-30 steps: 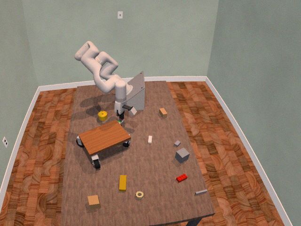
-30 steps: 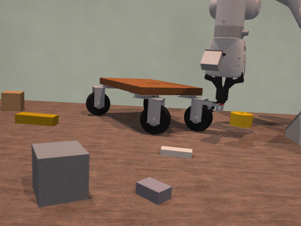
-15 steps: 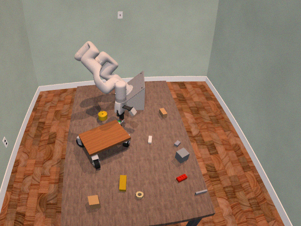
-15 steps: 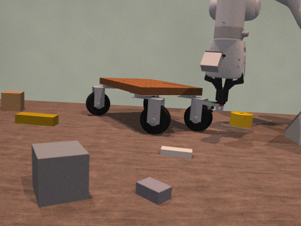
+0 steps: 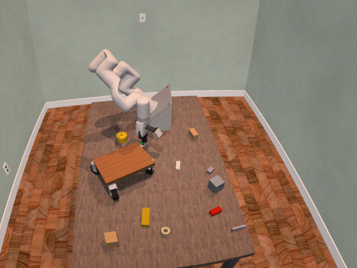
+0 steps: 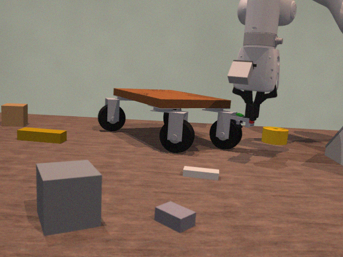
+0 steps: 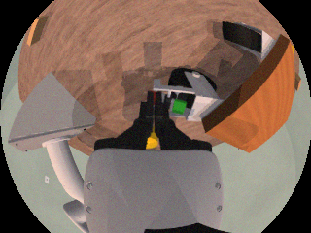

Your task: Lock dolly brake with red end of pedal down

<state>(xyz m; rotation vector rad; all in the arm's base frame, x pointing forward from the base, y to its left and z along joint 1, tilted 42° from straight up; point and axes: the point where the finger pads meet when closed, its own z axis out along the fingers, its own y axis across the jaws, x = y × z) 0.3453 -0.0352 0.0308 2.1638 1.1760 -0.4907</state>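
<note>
The brake pedal is 1 cm ahead of my hand, 1 cm to the right of it and 2 cm below it. From my hand the other things lie so: grey cube: 32 cm ahead, 39 cm to the left, 7 cm below; then yellow cylinder: 12 cm behind, 16 cm to the right, 8 cm below; then white bar: 14 cm ahead, 20 cm to the left, 10 cm below.
</note>
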